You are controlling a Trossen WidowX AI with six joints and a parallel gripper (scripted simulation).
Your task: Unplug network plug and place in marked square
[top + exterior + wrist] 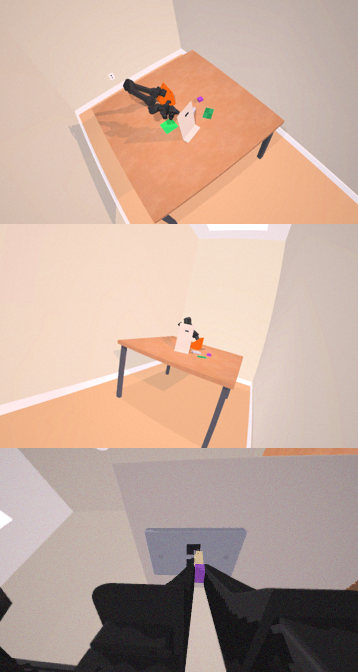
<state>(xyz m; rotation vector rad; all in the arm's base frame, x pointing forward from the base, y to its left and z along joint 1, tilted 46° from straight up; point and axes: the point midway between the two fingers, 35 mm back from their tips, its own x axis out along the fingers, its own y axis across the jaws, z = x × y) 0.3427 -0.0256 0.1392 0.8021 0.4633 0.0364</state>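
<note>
Right now the bright green marked square is 250 mm below my gripper tip, 130 mm behind it and 60 mm to the right of it. Also, from my gripper tip: purple cube: 320 mm to the left, 240 mm below, 120 mm behind; network plug: right at my gripper tip; upright panel: 100 mm below, 60 mm ahead, 20 mm to the left.
</note>
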